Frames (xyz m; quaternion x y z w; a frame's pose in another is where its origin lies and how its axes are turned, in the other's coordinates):
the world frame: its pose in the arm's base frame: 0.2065 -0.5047 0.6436 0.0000 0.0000 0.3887 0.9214
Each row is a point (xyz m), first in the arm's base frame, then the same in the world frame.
Working: the arm's base frame: its pose in the world frame: 0.2174 0.5001 -0.6436 0.0000 0.0000 -0.3887 0.9214

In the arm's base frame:
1: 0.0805 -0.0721 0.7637
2: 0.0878 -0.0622 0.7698
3: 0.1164 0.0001 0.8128
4: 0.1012 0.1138 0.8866
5: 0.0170 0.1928 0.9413
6: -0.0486 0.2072 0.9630
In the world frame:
1: 0.2219 0.3921 0.1201
2: 0.2341 0.3938 0.1262
3: 0.2987 0.4168 0.1692
4: 0.3695 0.5070 0.2430
5: 0.3673 0.6225 0.2977
6: 0.3319 0.6795 0.3194

